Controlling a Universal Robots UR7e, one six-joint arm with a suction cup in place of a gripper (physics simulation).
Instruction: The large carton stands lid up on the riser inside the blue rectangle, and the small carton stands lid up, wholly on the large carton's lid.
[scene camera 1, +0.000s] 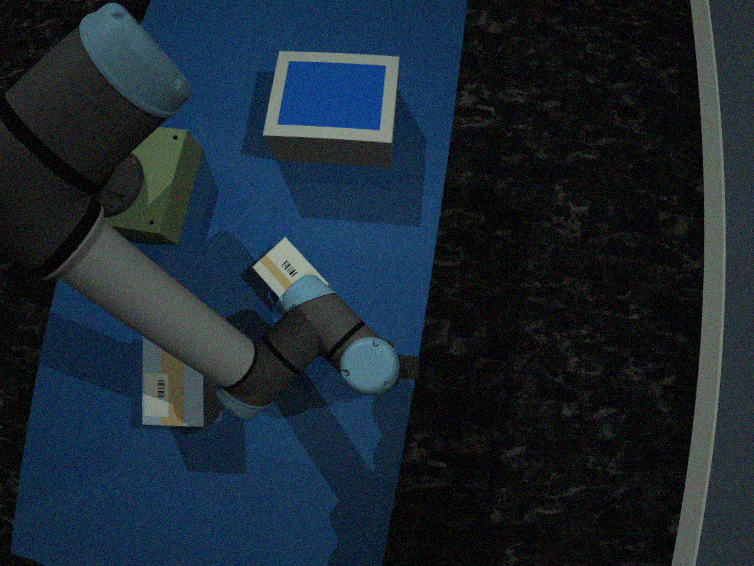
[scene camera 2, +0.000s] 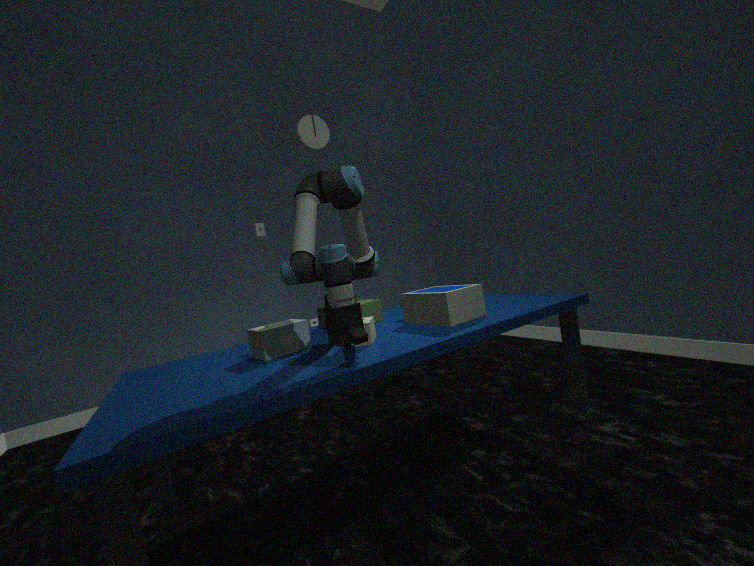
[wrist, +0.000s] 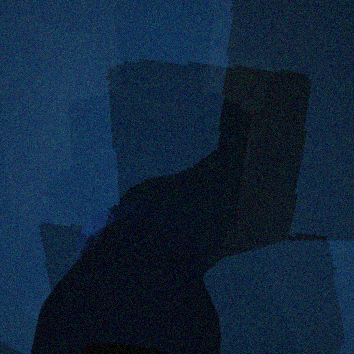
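Note:
The large carton stands on the blue table at the left, its taped and labelled face up, partly hidden by the arm. The small carton rests on the table with its label up, half under the wrist. The suction cup hangs low over bare table, to the right of the small carton and apart from it. The wrist view shows only table and shadows under the cup. The riser with the blue rectangle stands at the back and carries nothing.
A green box stands at the back left, near the arm's base. The table's right edge runs close beside the cup, with dark floor beyond it.

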